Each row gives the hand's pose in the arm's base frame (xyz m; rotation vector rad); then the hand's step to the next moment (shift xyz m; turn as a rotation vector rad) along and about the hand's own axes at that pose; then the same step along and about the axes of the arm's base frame.
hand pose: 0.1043 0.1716 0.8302 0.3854 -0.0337 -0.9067
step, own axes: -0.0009 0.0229 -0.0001 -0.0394 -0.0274 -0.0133
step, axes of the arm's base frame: 0.0169 0.0134 0.0078 -0.0428 0.0195 -0.0165
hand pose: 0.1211 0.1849 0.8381 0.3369 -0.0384 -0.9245
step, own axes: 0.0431 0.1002 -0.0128 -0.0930 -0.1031 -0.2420
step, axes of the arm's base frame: 0.1061 0.0250 0.0133 -0.0937 0.0812 -0.2499
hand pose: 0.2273 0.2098 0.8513 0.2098 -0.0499 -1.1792
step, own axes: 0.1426 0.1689 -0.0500 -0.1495 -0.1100 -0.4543
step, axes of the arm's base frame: 0.2160 -0.0629 -0.0271 -0.0902 0.1598 -0.4552
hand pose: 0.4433 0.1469 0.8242 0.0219 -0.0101 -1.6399
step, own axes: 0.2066 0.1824 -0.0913 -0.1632 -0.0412 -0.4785
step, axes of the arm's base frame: 0.1695 -0.2181 -0.0893 -0.0201 0.1689 -0.4779
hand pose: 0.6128 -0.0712 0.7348 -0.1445 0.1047 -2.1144
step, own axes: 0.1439 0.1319 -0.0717 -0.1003 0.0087 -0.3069
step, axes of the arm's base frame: 0.0265 -0.1903 -0.0796 0.0145 0.0863 -0.3109
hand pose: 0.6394 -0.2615 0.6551 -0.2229 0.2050 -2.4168
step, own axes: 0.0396 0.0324 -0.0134 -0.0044 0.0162 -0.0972
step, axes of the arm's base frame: -0.0120 -0.0491 -0.0156 -0.0074 -0.0007 -0.0984
